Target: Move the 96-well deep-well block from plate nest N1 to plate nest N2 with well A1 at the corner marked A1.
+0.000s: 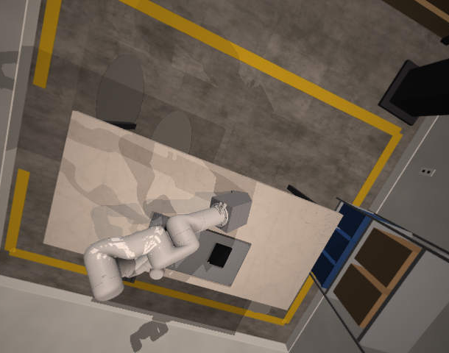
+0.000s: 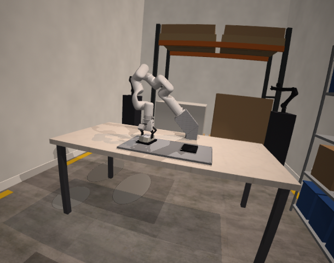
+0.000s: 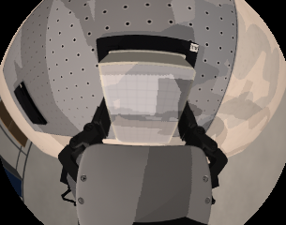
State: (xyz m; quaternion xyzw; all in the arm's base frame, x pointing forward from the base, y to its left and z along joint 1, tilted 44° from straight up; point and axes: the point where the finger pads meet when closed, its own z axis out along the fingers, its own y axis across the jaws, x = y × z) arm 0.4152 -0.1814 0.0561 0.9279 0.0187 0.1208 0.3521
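My hand is 1 cm above the 96-well deep-well block.
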